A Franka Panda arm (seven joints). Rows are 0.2 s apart.
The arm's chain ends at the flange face. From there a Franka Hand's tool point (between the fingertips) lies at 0.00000 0.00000 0.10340 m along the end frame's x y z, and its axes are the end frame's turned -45 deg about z.
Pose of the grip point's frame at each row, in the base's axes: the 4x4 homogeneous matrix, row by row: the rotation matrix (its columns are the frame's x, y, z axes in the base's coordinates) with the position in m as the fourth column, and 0 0 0 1 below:
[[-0.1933, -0.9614, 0.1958, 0.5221], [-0.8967, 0.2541, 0.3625, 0.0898], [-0.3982, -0.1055, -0.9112, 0.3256], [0, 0, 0, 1]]
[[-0.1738, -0.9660, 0.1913, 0.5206], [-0.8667, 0.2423, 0.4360, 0.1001], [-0.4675, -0.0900, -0.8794, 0.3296], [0, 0, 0, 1]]
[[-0.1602, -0.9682, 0.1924, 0.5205], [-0.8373, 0.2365, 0.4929, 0.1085], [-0.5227, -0.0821, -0.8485, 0.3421], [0, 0, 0, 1]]
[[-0.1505, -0.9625, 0.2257, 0.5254], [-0.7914, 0.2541, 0.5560, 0.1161], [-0.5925, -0.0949, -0.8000, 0.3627], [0, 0, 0, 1]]
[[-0.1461, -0.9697, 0.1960, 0.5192], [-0.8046, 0.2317, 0.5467, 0.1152], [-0.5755, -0.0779, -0.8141, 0.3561], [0, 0, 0, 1]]
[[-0.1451, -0.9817, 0.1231, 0.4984], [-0.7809, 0.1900, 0.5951, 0.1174], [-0.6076, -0.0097, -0.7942, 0.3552], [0, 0, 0, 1]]
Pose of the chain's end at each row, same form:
[[-0.8165, -0.5431, 0.1958, 0.5019], [-0.4544, 0.8137, 0.3625, 0.0523], [-0.3562, 0.2070, -0.9112, 0.4198], [0, 0, 0, 1]]
[[-0.8060, -0.5602, 0.1913, 0.5008], [-0.4415, 0.7842, 0.4360, 0.0550], [-0.3942, 0.2669, -0.8794, 0.4205], [0, 0, 0, 1]]
[[-0.7979, -0.5713, 0.1924, 0.5006], [-0.4248, 0.7593, 0.4929, 0.0575], [-0.4277, 0.3116, -0.8485, 0.4298], [0, 0, 0, 1]]
[[-0.7870, -0.5742, 0.2257, 0.5021], [-0.3799, 0.7393, 0.5560, 0.0586], [-0.4861, 0.3519, -0.8000, 0.4454], [0, 0, 0, 1]]
[[-0.7890, -0.5824, 0.1960, 0.4989], [-0.4051, 0.7328, 0.5467, 0.0587], [-0.4620, 0.3519, -0.8141, 0.4403], [0, 0, 0, 1]]
[[-0.7968, -0.5916, 0.1231, 0.4857], [-0.4178, 0.6865, 0.5951, 0.0559], [-0.4365, 0.4228, -0.7942, 0.4373], [0, 0, 0, 1]]

